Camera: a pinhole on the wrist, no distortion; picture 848 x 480 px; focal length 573.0 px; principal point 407.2 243.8 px. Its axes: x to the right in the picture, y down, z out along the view. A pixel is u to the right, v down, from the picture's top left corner.
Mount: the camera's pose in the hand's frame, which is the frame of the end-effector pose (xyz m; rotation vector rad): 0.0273 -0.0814 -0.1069 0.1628 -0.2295 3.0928
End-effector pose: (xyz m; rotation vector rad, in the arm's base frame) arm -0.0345 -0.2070 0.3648 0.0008 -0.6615 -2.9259
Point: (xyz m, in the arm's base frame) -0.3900 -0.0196 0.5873
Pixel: 57.8 201.0
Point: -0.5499 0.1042 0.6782
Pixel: 29.7 276.4
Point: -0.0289 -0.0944 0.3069
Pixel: 741.3 411.7
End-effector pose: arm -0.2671 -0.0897 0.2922 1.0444 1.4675 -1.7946
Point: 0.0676 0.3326 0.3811
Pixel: behind the camera
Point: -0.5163 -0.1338 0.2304
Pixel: 60.2 369.4
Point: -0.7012 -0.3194 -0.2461
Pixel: outside the picture
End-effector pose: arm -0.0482 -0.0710 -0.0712 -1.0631 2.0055 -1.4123
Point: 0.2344 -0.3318 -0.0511
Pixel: 445.9 252.0
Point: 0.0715 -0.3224 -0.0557
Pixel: 291.6 180.4
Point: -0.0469 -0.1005 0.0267
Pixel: 456.4 256.2
